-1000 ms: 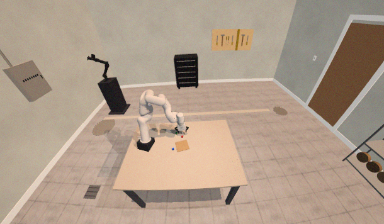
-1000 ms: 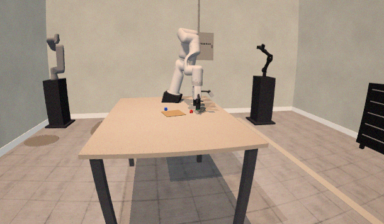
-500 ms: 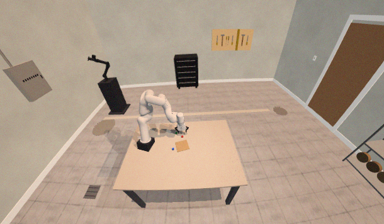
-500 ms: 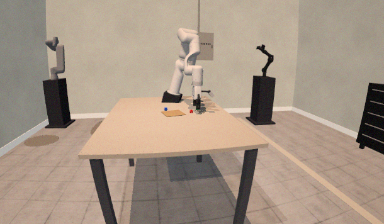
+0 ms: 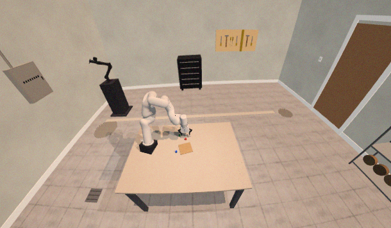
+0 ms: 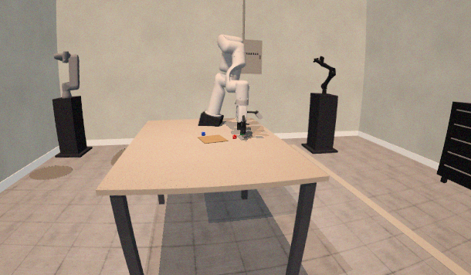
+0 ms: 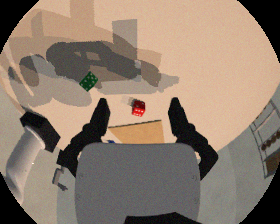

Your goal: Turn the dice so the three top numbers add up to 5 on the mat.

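My hand is 40 mm to the left of the red die and 40 mm above it. The rest, counted from my hand: green die (80 mm behind, 40 mm below, 20 mm to the left); blue die (220 mm to the right, 90 mm behind, 40 mm below); brown mat (170 mm to the right, 50 mm below, 10 mm ahead).
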